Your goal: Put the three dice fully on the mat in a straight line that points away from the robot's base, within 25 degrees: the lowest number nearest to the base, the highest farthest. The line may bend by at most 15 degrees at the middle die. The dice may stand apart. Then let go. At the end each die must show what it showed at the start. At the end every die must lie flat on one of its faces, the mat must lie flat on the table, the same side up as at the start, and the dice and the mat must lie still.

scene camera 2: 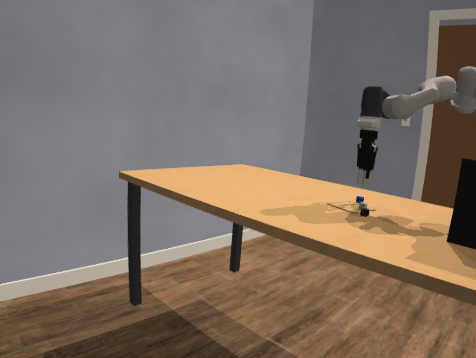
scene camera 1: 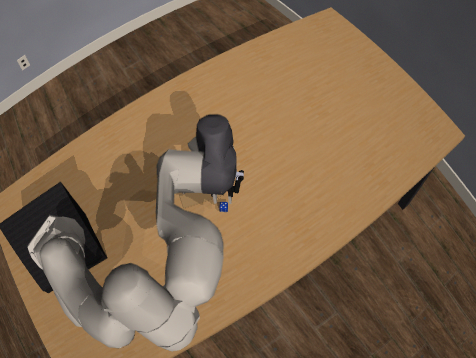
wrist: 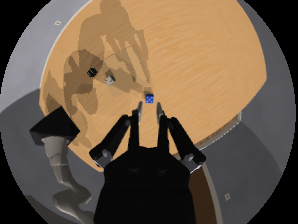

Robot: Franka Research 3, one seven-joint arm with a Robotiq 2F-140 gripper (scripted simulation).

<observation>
I see my gripper (scene camera 2: pixel 362 185).
My gripper is seen too in the wrist view (wrist: pixel 149 106).
</observation>
